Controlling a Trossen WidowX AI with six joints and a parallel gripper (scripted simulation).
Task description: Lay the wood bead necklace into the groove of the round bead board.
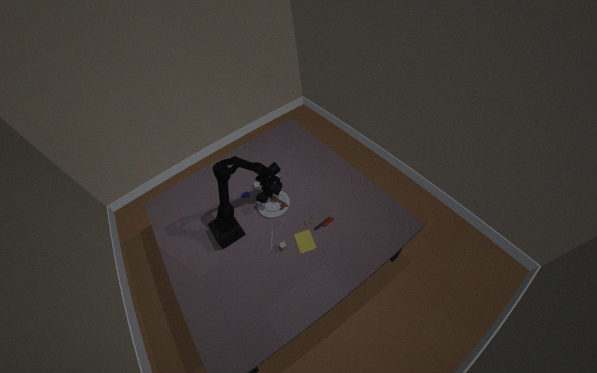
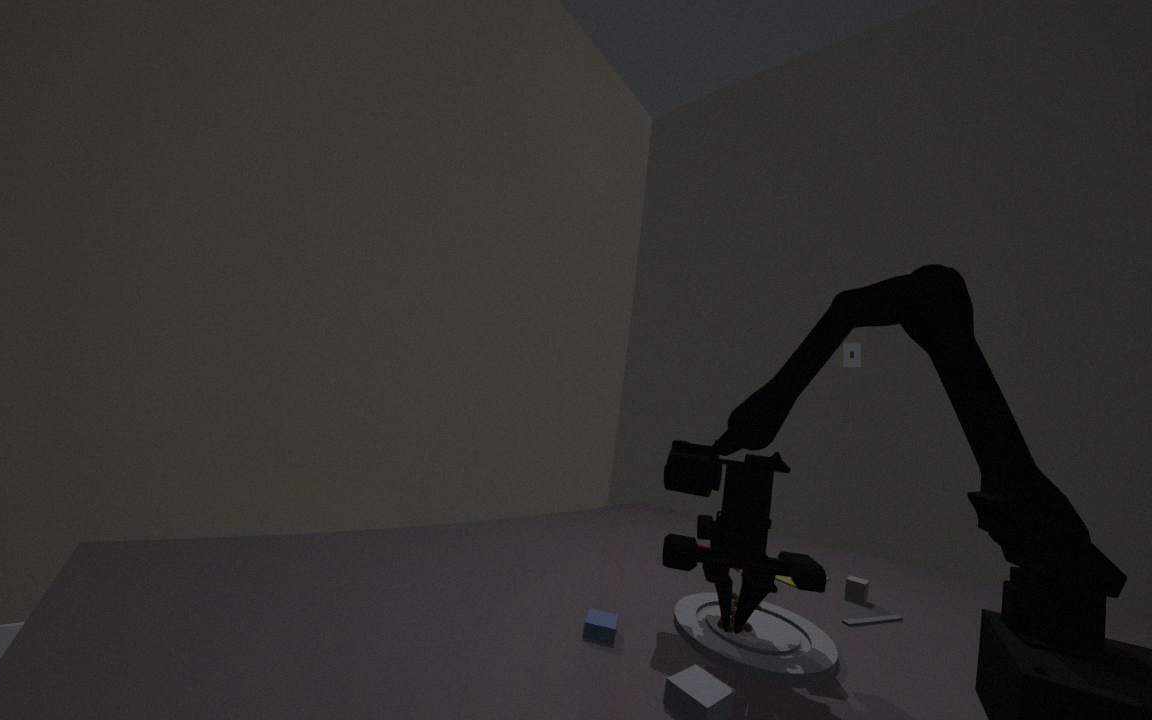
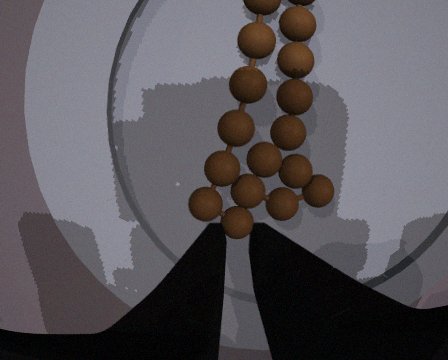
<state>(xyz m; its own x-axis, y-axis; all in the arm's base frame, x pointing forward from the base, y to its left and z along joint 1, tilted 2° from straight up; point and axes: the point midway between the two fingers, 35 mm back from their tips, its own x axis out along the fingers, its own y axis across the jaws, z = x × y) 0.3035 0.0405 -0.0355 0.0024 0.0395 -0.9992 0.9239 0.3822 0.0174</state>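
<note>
The round bead board is 2 cm behind my gripper tip, 4 cm to the right of it and 1 cm below it. From my gripper tip the other things lie so: grey block: 1 cm behind, 14 cm to the left; then blue block: 13 cm ahead, 10 cm to the left, 1 cm below; then thin stick: 17 cm behind, 22 cm to the right, 1 cm below.
</note>
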